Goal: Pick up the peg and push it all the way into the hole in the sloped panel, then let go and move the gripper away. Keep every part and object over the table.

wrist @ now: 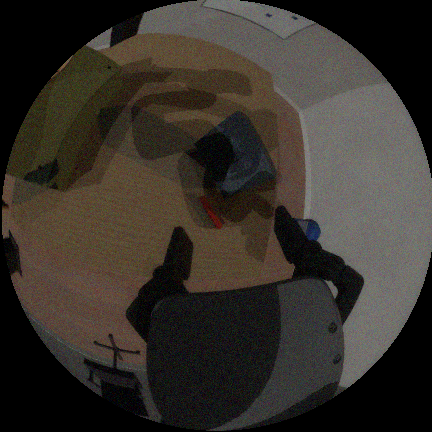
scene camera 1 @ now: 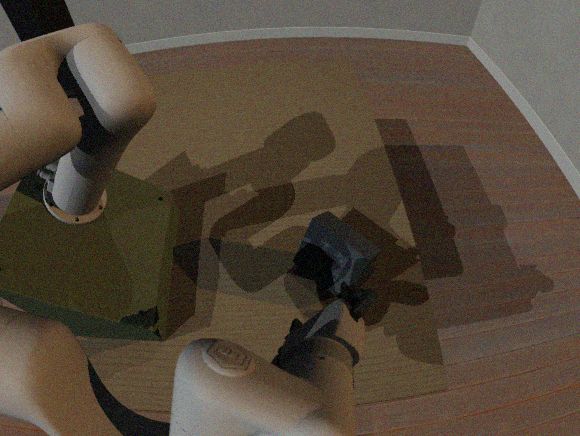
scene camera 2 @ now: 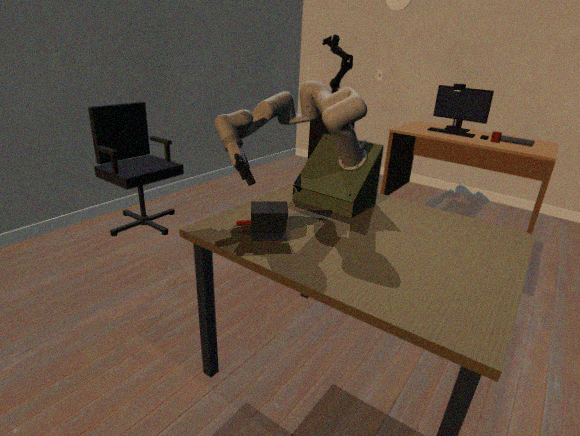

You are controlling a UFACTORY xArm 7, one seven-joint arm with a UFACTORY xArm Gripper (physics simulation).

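Places are measured from the arm's base along level axes (x ahead, y left, z up), in millimetres.
Pixels of known places: gripper, fingertip midpoint: [wrist: 229,227] [scene camera 1: 324,308] [scene camera 2: 249,181]; arm's base, link origin: [scene camera 1: 75,195] [scene camera 2: 352,159].
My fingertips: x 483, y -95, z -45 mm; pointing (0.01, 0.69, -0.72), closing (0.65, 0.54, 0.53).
Note:
Ahead of a thing's pixels: the offset from my fingertips to its top centre. Level surfaces: height alone.
The red peg @(dy +31, dx +33, dz -149 mm) [scene camera 2: 243,223] [wrist: 211,213] lies beside the dark blue block with the sloped panel @(dy +147, dx +12, dz -33 mm) [scene camera 1: 325,227] [scene camera 2: 269,220] [wrist: 245,140]. In the wrist view the peg shows as a short red bar on the table, near the block's lower side and outside the panel. In scene camera 2 the block hides part of it. The peg cannot be made out in scene camera 1. Deep shadow covers much of the panel, and the hole cannot be made out. My gripper [scene camera 1: 354,297] [scene camera 2: 250,182] [wrist: 229,227] is open and empty, raised above the table beside the block.
The green sloped arm base [scene camera 1: 75,260] [scene camera 2: 325,172] [wrist: 65,105] stands on the table @(dz -161 mm) [scene camera 2: 440,280]. The block and peg are near one table corner. An office chair [scene camera 2: 137,167] and a desk with a monitor [scene camera 2: 462,105] stand beyond the table. Arm shadows cross the table.

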